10 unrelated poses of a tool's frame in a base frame.
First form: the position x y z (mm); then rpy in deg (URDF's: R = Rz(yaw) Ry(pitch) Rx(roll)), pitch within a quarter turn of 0, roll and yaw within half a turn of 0.
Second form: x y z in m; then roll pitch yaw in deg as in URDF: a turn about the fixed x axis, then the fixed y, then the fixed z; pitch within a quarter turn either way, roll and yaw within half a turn. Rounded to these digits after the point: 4 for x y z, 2 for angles.
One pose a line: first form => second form
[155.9 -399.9 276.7 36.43 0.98 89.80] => [0.1559 -0.3999 0.2767 36.43 0.98 89.80]
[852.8 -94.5 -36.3 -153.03 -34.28 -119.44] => [0.8528 -0.0945 -0.0363 -153.03 -34.28 -119.44]
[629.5 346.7 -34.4 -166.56 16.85 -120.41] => [0.6295 0.3467 -0.0344 -166.56 16.85 -120.41]
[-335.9 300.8 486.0 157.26 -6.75 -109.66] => [-0.3359 0.3008 0.4860 157.26 -6.75 -109.66]
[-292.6 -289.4 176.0 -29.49 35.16 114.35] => [-0.2926 -0.2894 0.1760 -29.49 35.16 114.35]
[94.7 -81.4 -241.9 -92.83 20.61 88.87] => [0.0947 -0.0814 -0.2419 -92.83 20.61 88.87]
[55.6 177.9 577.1 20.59 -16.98 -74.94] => [0.0556 0.1779 0.5771 20.59 -16.98 -74.94]
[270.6 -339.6 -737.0 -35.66 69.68 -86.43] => [0.2706 -0.3396 -0.7370 -35.66 69.68 -86.43]
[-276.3 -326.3 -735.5 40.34 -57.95 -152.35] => [-0.2763 -0.3263 -0.7355 40.34 -57.95 -152.35]
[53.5 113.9 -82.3 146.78 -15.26 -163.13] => [0.0535 0.1139 -0.0823 146.78 -15.26 -163.13]
